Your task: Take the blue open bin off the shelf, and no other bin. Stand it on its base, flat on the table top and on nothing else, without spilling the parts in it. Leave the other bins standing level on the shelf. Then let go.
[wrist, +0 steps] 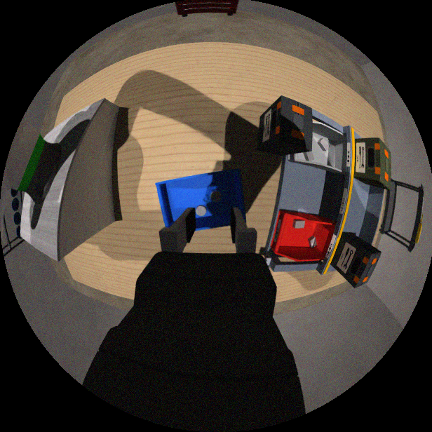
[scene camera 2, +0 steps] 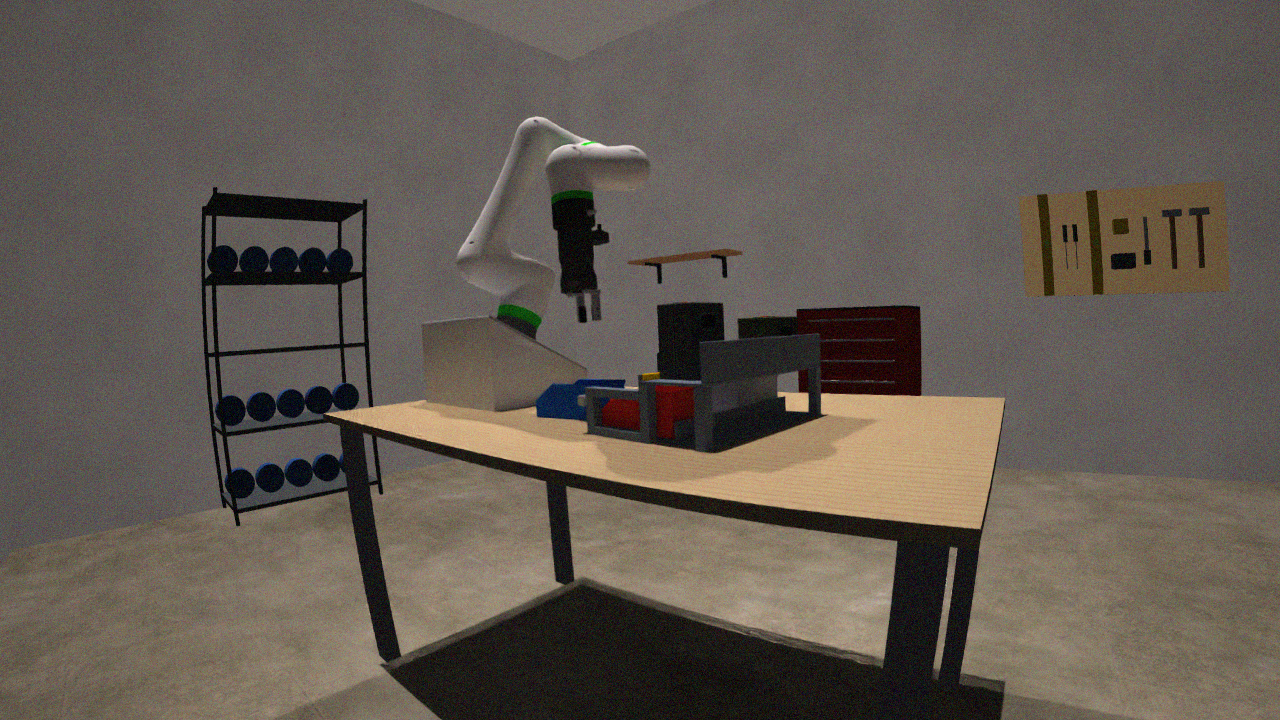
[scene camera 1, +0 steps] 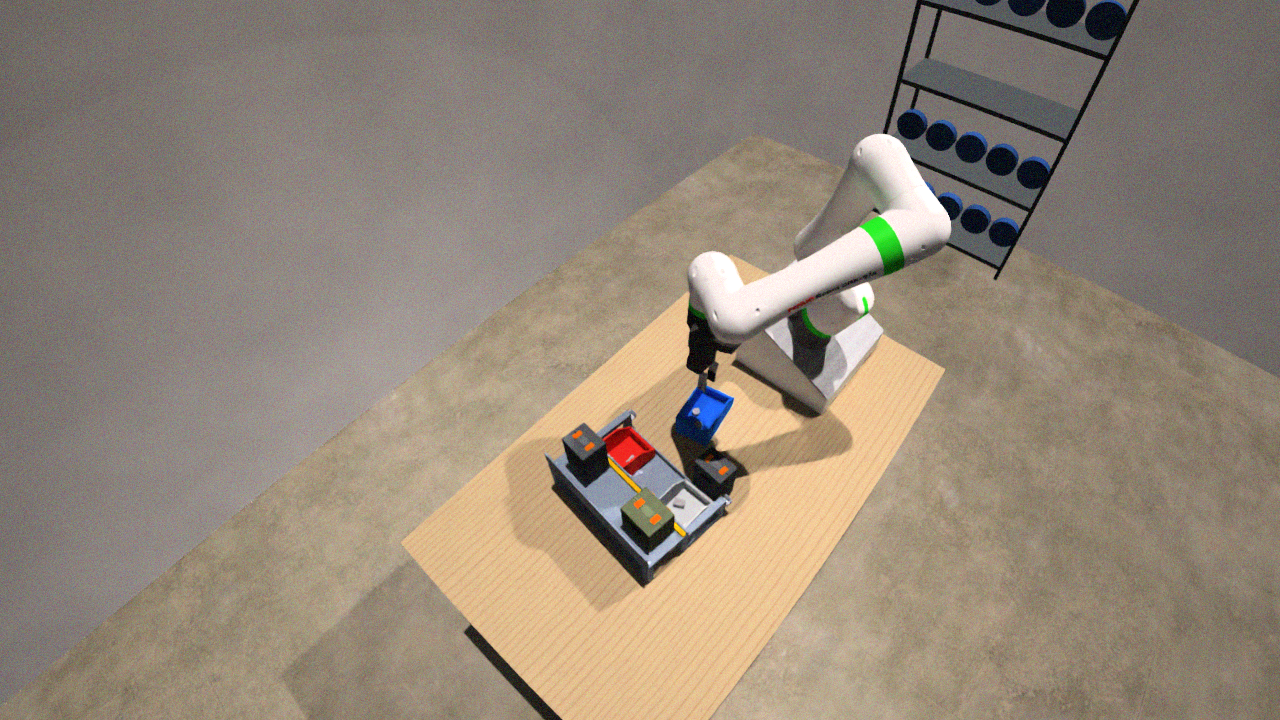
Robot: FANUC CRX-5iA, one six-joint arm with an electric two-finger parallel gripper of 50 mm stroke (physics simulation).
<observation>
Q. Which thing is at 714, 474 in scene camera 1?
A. A dark box.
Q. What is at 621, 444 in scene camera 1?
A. A red bin.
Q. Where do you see a dark box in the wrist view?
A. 285, 127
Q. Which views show my gripper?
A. The wrist view, scene camera 2 and scene camera 1: all of them.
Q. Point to a grey bin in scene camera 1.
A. At 697, 502
</observation>
